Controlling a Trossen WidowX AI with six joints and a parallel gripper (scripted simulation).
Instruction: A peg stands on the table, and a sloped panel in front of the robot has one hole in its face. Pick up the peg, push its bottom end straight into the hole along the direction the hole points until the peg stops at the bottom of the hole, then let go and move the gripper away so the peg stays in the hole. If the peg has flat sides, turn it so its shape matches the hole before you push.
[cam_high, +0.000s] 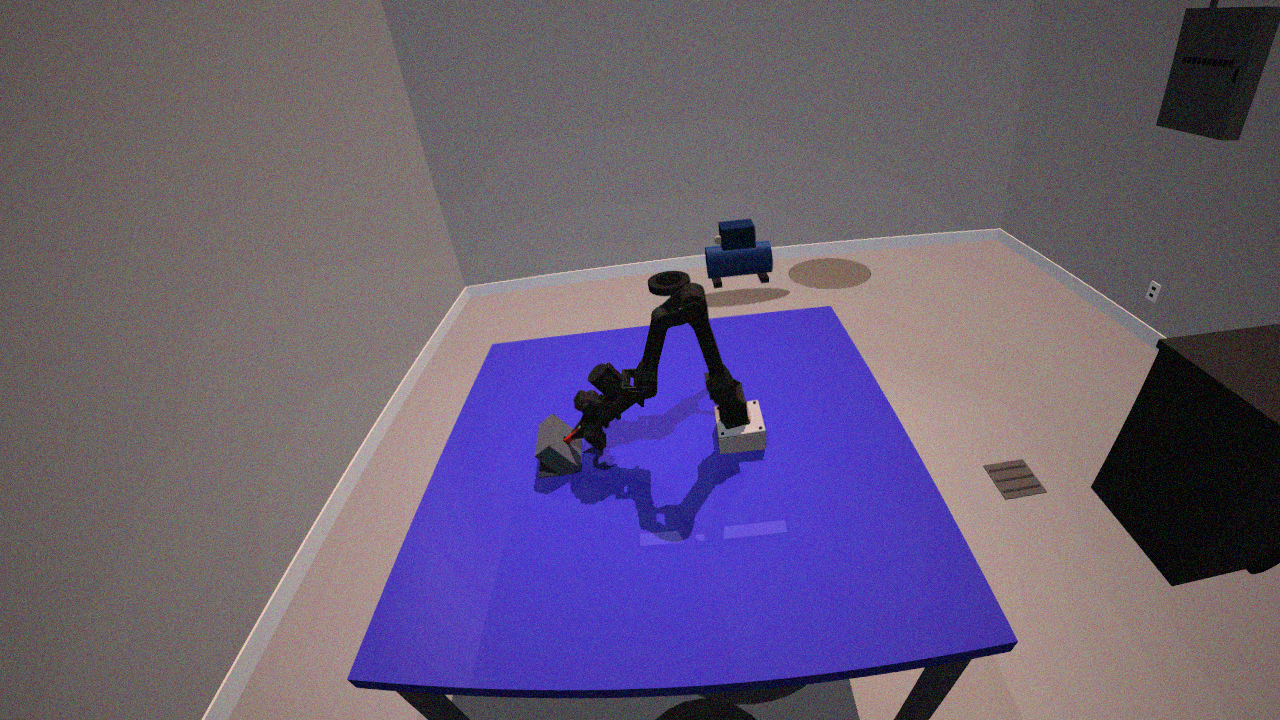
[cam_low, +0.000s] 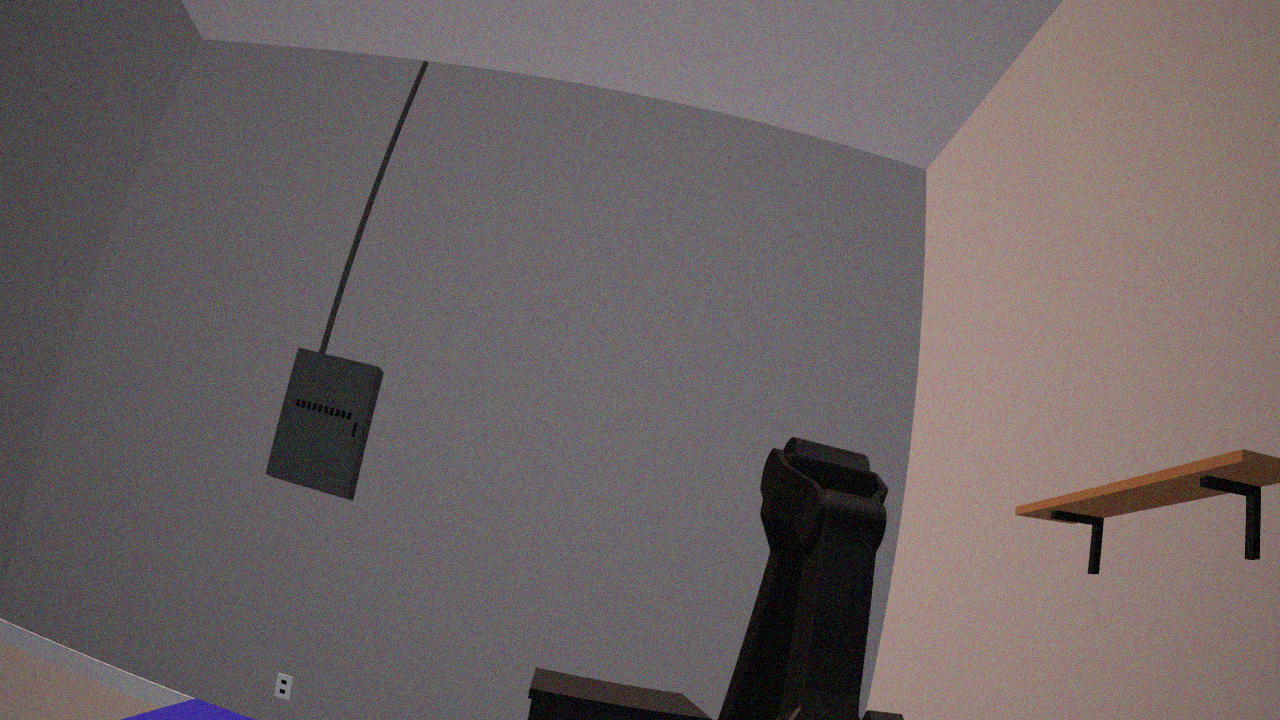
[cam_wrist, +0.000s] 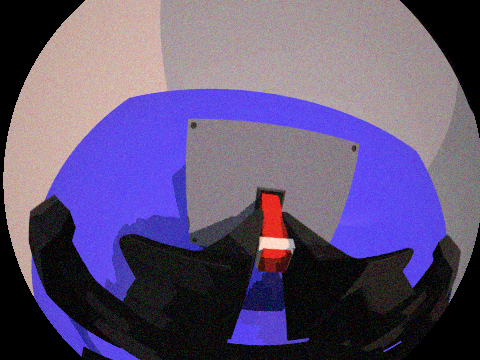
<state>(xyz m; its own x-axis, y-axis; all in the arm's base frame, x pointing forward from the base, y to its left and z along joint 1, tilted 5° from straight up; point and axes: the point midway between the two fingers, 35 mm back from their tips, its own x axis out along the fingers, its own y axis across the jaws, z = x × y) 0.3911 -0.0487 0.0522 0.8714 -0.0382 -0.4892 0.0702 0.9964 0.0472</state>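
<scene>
My gripper tip is 40 mm short of the grey sloped panel and 30 mm above it. From my gripper tip the other things lie so: red peg (10 mm behind, 10 mm above).
</scene>
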